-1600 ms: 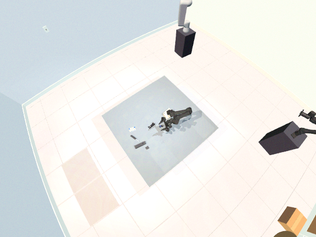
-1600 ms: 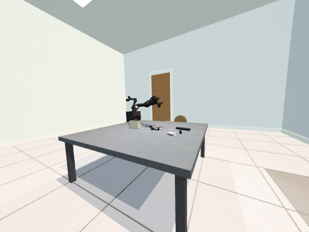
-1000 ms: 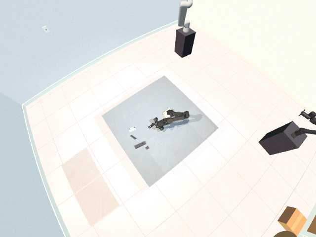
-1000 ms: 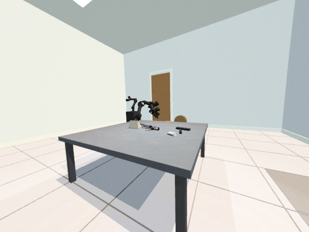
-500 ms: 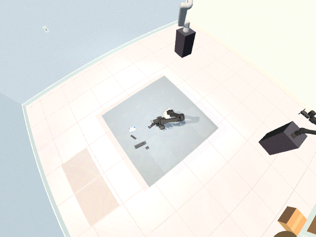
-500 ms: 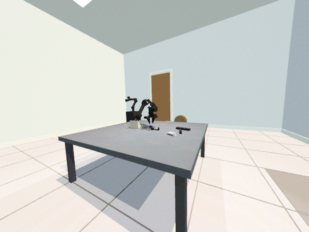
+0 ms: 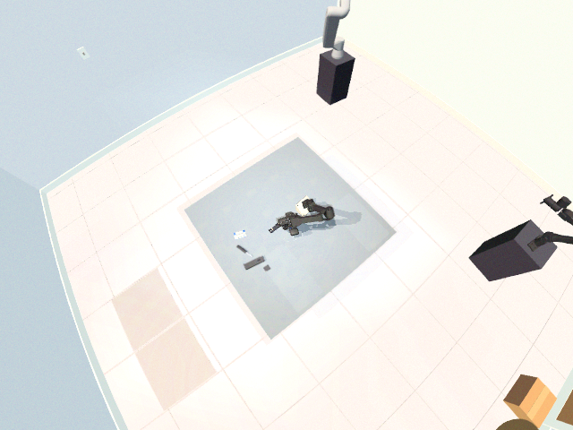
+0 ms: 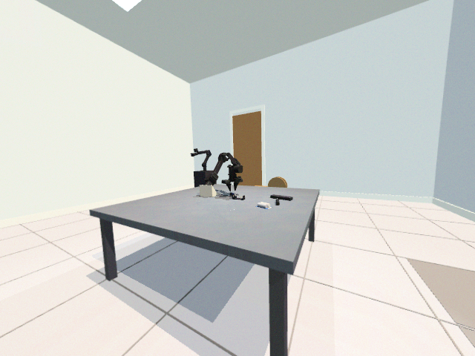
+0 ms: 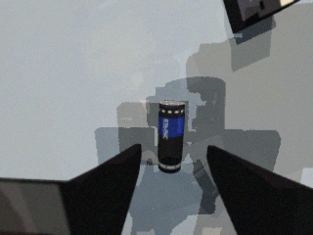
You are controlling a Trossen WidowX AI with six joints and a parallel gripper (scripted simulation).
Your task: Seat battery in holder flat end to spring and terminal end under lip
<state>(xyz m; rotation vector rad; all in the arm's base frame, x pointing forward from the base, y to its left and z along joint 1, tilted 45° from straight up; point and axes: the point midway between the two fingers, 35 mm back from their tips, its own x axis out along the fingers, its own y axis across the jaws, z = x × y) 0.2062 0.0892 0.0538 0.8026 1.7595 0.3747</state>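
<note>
The battery lies 30 mm below my gripper tip. The rest, counted from my gripper tip: small dark block: 340 mm ahead, 160 mm to the left, 40 mm below; thin dark tool: 410 mm ahead, 50 mm to the right, 30 mm below; long dark bar: 400 mm ahead, 70 mm to the left, 20 mm below.
</note>
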